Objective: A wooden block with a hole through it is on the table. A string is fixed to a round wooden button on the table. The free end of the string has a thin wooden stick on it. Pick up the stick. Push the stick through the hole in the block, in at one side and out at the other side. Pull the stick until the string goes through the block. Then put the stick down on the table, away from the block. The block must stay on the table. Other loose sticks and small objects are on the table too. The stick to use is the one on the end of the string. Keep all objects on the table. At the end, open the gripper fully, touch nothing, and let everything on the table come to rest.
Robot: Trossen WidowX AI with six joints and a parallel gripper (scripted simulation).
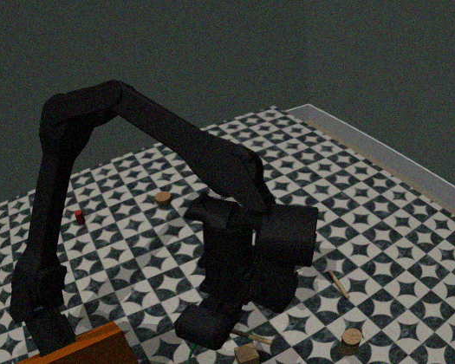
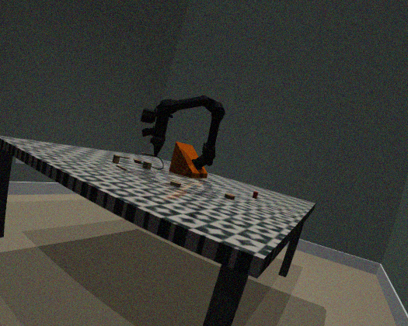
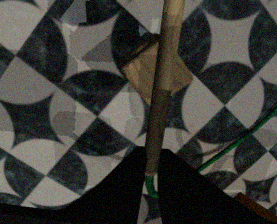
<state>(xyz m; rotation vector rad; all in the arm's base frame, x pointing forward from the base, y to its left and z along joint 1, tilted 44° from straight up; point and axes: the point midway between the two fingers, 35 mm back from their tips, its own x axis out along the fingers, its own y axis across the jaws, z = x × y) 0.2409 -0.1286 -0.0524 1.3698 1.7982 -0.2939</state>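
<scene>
Right now the thin wooden stick is 10 mm to the right of my gripper tip and 10 mm ahead of it. From my gripper tip the other things lie so: round wooden button (170 mm to the right, 110 mm behind, 60 mm below); then wooden cylinder (140 mm ahead, 120 mm to the right, 50 mm below); then tan wooden block (50 mm below, 30 mm to the right, 10 mm ahead).
</scene>
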